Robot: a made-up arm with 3 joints. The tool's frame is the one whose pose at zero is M. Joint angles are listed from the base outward.
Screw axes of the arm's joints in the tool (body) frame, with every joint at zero. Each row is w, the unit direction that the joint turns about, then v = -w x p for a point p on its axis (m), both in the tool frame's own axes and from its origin. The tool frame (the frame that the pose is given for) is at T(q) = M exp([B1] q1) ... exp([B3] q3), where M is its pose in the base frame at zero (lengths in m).
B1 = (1, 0, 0, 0, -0.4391, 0.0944)
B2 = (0, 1, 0, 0.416, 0, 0.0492)
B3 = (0, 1, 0, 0.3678, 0, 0.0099)
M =
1 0 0 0.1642
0 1 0 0.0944
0 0 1 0.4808
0 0 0 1
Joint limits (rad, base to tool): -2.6..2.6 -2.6..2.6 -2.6..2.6
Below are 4 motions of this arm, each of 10 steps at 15 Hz.
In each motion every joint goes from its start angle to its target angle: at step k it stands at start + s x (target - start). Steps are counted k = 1, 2, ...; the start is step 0. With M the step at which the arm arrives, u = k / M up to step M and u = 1 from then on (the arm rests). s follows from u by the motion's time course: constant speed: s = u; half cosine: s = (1 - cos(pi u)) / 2; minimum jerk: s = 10 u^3 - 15 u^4 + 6 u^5.
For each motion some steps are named. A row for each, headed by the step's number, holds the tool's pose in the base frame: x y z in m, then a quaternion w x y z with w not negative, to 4 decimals.
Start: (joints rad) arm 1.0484 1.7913 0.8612
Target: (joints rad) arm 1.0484 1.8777 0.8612
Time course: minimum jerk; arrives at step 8
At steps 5, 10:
5: 0.4318 0.2927 -0.0179 0.1832 0.1059 0.8461 0.4892
10: 0.4245 0.2971 -0.0204 0.1731 0.1001 0.8482 0.4904

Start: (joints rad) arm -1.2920 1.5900 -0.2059
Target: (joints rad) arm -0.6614 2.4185 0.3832
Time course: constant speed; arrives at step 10
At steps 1, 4, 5, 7, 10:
1: 0.6323 0.1105 -0.0192 0.5906 -0.4167 0.5646 -0.3984
4: 0.6174 -0.0245 -0.0822 0.4866 -0.2785 0.7186 -0.4113
5: 0.5974 -0.0601 -0.1128 0.4421 -0.2349 0.7645 -0.4061
7: 0.5373 -0.1107 -0.1810 0.3401 -0.1540 0.8451 -0.3828
10: 0.4067 -0.1285 -0.2771 0.1600 -0.0549 0.9322 -0.3200

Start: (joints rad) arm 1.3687 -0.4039 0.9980
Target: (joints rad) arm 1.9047 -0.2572 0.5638
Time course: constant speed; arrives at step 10
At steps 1, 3, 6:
1: 0.3474 -0.3506 0.1896 0.7275 0.6268 0.2113 0.1821
3: 0.3299 -0.3763 0.1517 0.6984 0.6702 0.1813 0.1739
6: 0.3025 -0.4048 0.0882 0.6489 0.7315 0.1389 0.1565

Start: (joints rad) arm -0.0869 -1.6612 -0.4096
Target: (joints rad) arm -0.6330 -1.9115 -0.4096
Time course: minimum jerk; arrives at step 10
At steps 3, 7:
3: -0.1395 0.0544 -0.1914 0.4906 -0.0433 -0.8669 0.0765
7: -0.0936 -0.0620 -0.2431 0.4021 -0.1121 -0.8753 0.2441

